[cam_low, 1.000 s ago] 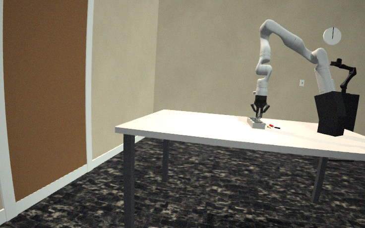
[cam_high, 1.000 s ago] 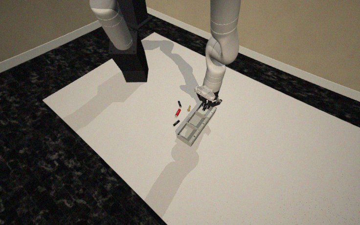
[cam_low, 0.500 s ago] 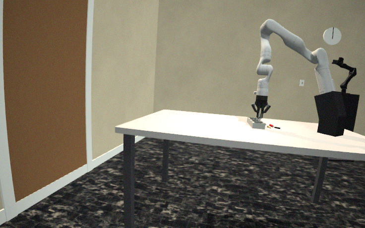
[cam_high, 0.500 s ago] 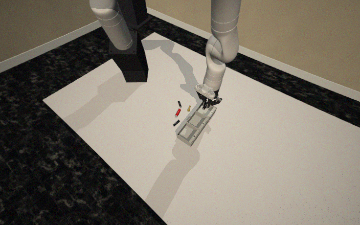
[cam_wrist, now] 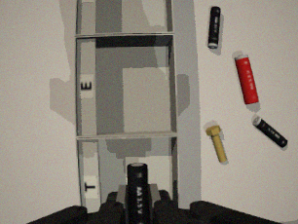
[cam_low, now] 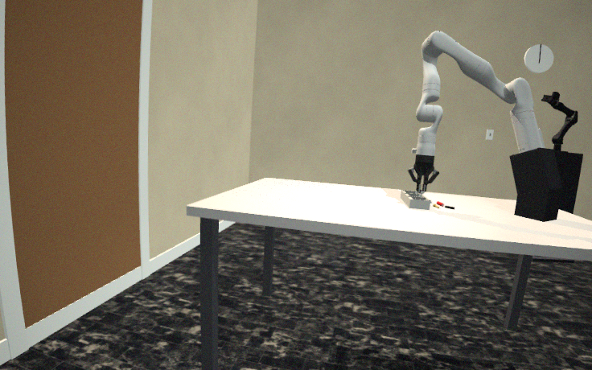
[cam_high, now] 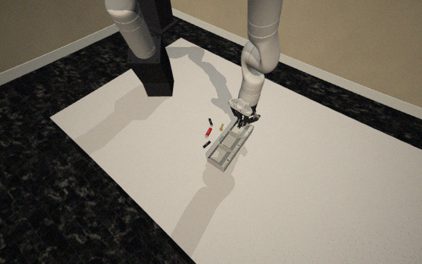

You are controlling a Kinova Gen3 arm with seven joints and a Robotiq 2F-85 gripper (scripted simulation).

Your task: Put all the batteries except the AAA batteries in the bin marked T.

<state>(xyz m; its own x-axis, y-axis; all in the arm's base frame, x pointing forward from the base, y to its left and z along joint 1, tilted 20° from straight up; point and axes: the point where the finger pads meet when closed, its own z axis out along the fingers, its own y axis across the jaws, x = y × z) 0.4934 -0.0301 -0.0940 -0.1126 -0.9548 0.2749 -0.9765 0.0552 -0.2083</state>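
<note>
The red battery lies 12 cm behind my hand, 8 cm to the right of it and 7 cm below it. The rest, counted from my hand: yellow piece (8 cm below, 8 cm behind, 2 cm to the right); then black battery (14 cm to the right, 10 cm behind, 8 cm below); then tray (8 cm to the right, 6 cm below).
</note>
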